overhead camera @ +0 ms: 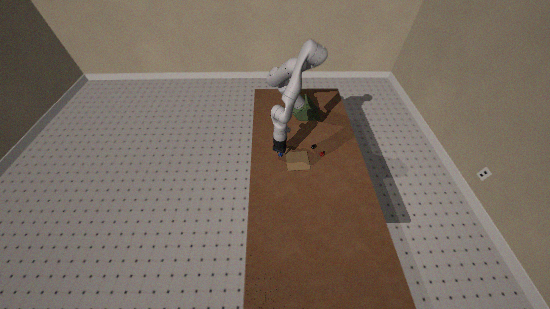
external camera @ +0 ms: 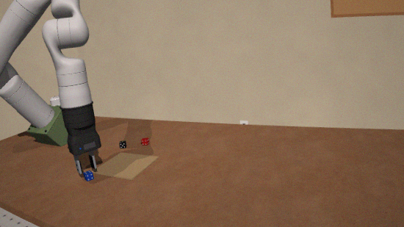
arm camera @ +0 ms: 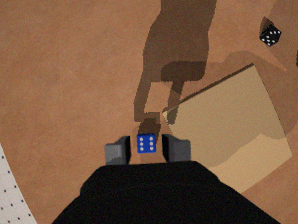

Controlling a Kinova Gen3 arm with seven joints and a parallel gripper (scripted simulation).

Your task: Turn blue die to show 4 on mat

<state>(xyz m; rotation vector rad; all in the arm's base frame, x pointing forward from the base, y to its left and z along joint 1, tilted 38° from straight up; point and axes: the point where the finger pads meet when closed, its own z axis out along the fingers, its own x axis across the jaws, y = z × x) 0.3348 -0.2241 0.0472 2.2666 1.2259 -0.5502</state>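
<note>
The blue die is 40 mm below my hand. Also, from my hand: red die (50 mm ahead, 260 mm to the left, 40 mm below); then tan mat (60 mm ahead, 100 mm to the left, 40 mm below); then black die (20 mm behind, 220 mm to the left, 40 mm below).
</note>
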